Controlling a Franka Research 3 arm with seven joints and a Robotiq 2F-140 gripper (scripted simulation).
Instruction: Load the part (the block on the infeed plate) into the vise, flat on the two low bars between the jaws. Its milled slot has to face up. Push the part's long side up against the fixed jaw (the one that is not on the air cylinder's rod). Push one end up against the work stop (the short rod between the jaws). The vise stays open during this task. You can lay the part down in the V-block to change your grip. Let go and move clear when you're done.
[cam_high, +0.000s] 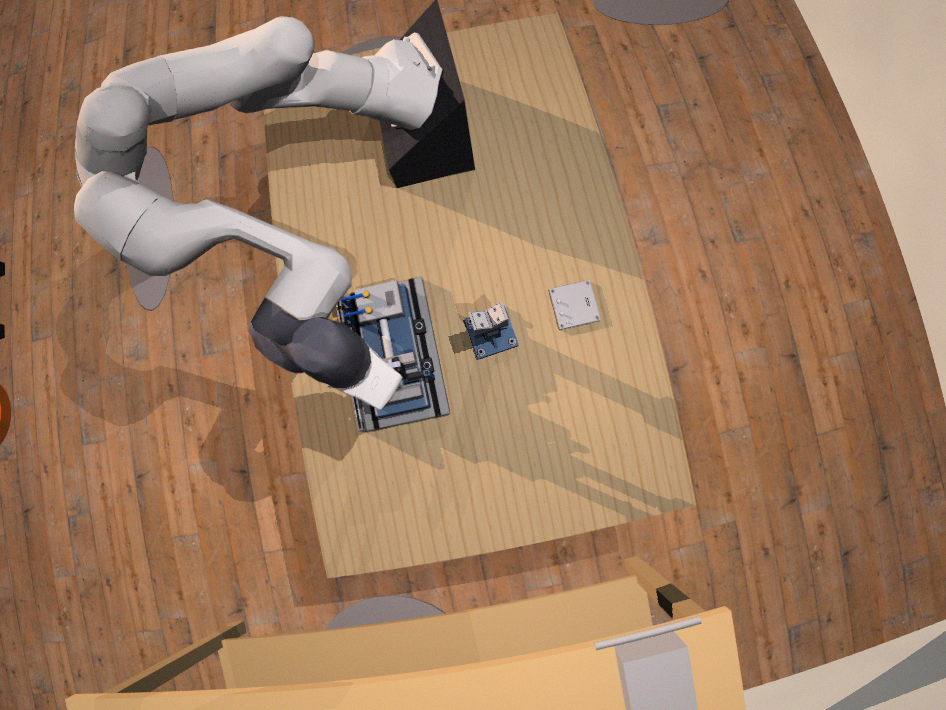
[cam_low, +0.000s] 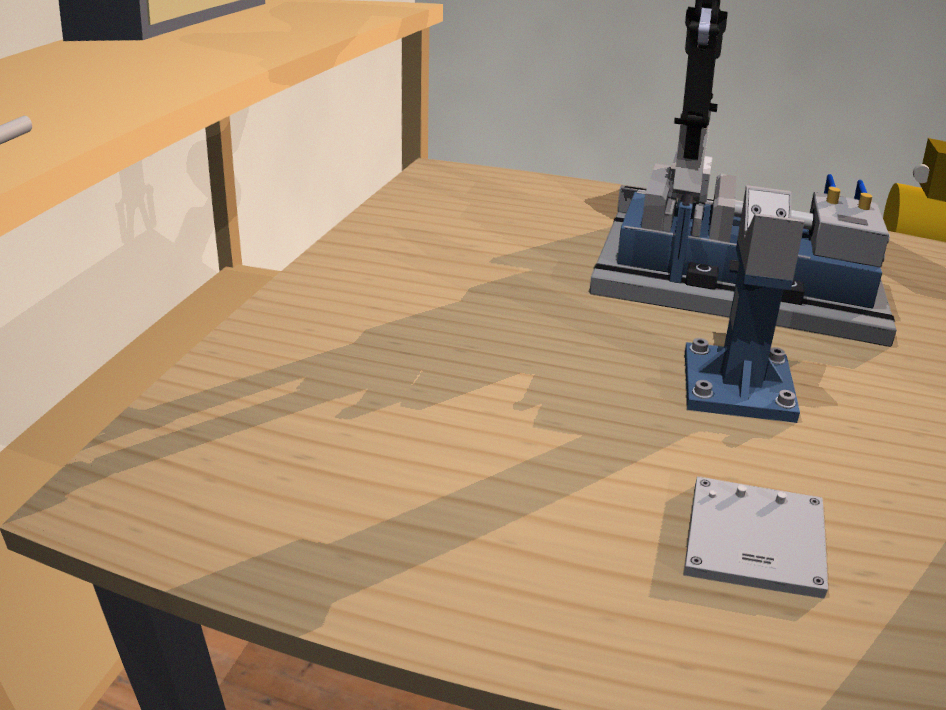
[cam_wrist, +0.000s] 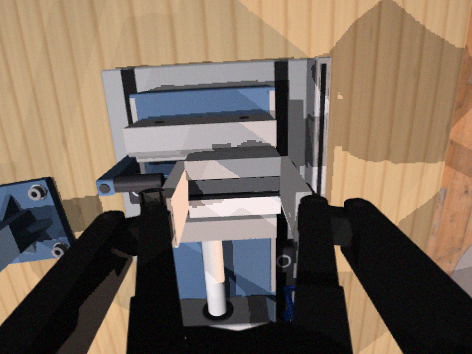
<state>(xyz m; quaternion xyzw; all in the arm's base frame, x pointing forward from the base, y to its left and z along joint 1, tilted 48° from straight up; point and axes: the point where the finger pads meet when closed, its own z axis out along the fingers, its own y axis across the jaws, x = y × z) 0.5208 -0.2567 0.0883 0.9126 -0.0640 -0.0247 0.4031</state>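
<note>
My hand is 2 cm above the part. Round my hand: work stop 7 cm to the left, 3 cm below; then moving jaw 5 cm below, 4 cm behind, 2 cm to the left; then fixed jaw 5 cm below, 3 cm ahead, 2 cm to the left.
</note>
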